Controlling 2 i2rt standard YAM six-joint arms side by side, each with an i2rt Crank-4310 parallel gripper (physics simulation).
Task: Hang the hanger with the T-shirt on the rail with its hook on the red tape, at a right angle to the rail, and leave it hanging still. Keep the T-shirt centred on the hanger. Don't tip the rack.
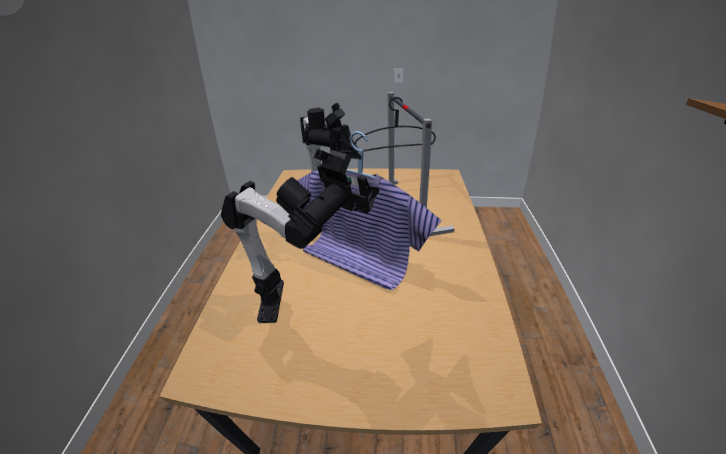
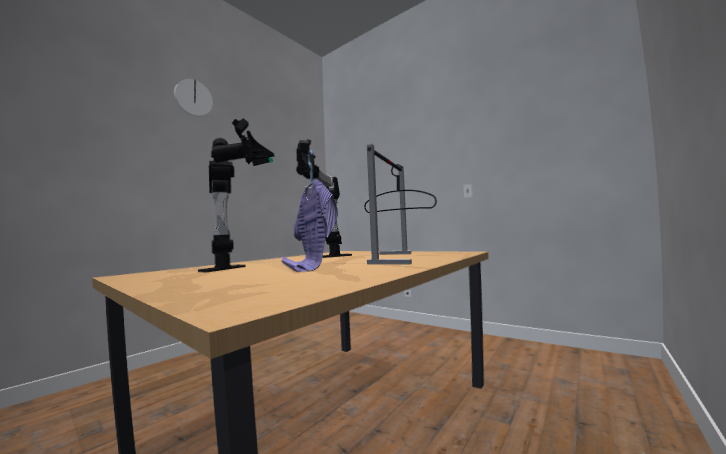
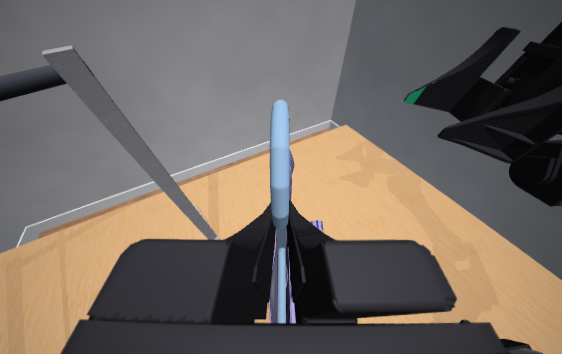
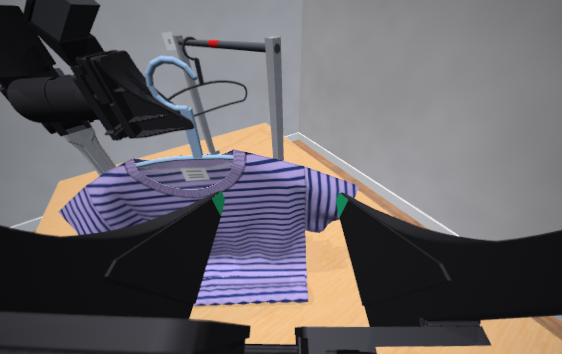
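The light blue hanger (image 1: 360,162) (image 3: 280,165) (image 4: 193,142) is held upright by its neck in my left gripper (image 3: 281,201) (image 4: 194,123), its hook above the fingertips. The purple T-shirt (image 1: 369,230) (image 2: 313,214) (image 4: 260,220) with dark stripes hangs on it, the collar around the neck; its hem reaches low near the table. My right gripper (image 2: 271,158) (image 4: 280,195) is open and empty, in front of and apart from the shirt. The rail (image 1: 416,115) (image 2: 381,156) (image 4: 242,46) bears the red tape (image 1: 405,107) (image 2: 389,161) (image 4: 213,44). The blue hook is off the rail.
The grey rack (image 1: 425,165) (image 2: 373,214) (image 3: 115,125) (image 4: 275,100) stands upright on the table (image 1: 374,321) (image 2: 256,305), beyond the shirt. A black hanger (image 1: 396,118) (image 2: 398,183) (image 4: 199,72) hangs from its rail near the far post, beside the red tape.
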